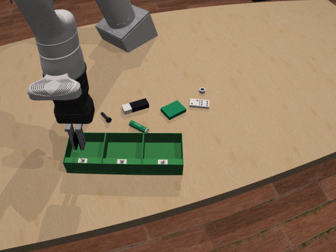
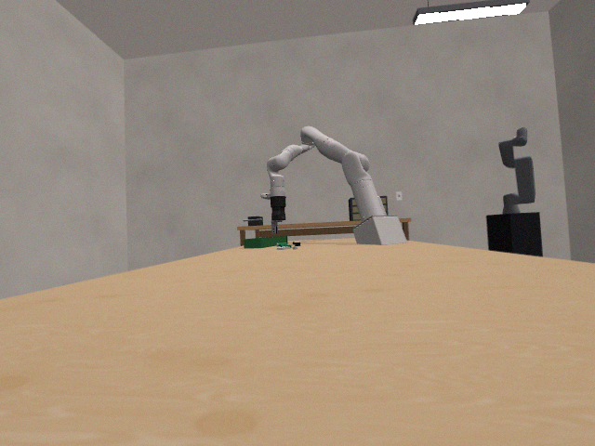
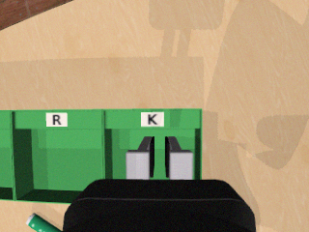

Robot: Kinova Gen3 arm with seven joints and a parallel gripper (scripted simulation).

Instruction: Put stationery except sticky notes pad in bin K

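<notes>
The green tray lies 9 cm to the left of my hand, 5 cm below it and 3 cm ahead of it. Also, from my hand: black-and-white eraser 15 cm to the left, 11 cm behind, 7 cm below; green battery 15 cm to the left, 7 cm below, 4 cm behind; black bolt 10 cm behind, 8 cm to the left, 7 cm below.
</notes>
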